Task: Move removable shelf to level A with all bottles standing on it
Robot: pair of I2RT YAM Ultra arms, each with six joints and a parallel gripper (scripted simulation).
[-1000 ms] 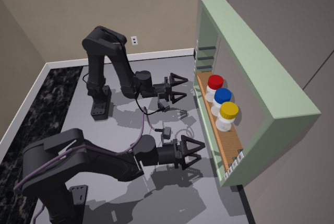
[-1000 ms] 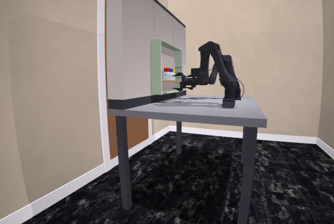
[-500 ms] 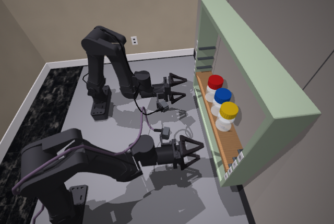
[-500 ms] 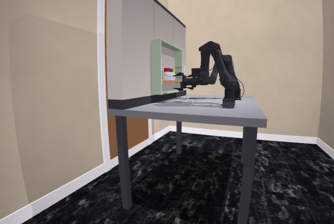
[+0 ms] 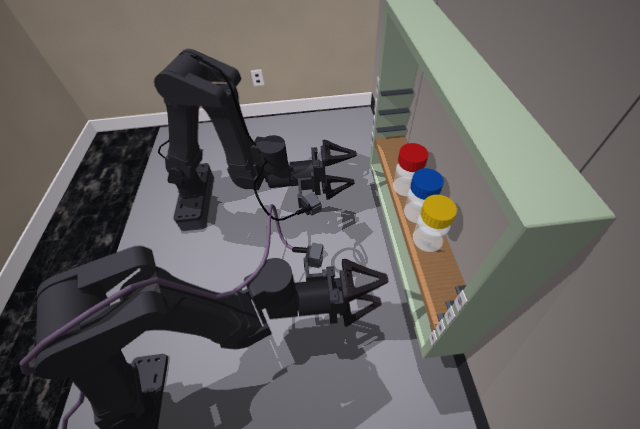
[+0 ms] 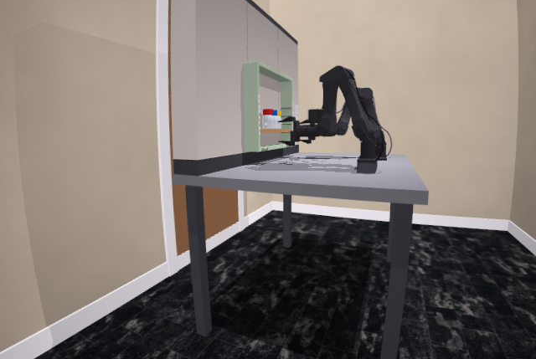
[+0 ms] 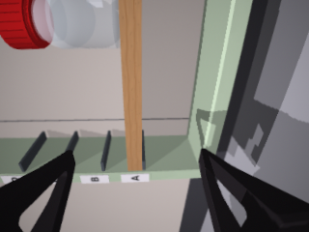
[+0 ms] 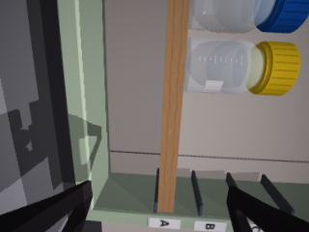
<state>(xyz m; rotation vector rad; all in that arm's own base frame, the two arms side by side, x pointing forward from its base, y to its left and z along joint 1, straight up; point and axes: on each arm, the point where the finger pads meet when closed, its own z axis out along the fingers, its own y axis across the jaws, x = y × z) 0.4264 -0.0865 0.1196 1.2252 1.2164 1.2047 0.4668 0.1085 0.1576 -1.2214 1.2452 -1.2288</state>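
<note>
My left hand is 90 mm to the right of the rack slot, 80 mm short of it and 50 mm below it. The rest, counted from my left hand: blue-capped bottle (150 mm to the right, 120 mm ahead, 60 mm above); wooden shelf (140 mm to the right, 120 mm ahead); red-capped bottle (110 mm ahead, 80 mm to the right, 60 mm above).
Now: the yellow-capped bottle 10 cm ahead of my right hand, 9 cm to the left of it and 6 cm above it. The rest, counted from my right hand: green wall rack (10 cm ahead, 16 cm to the left, 12 cm above); then blue-capped bottle (10 cm ahead, 15 cm to the left, 6 cm above); then wooden shelf (10 cm ahead, 16 cm to the left, 1 cm above).
</note>
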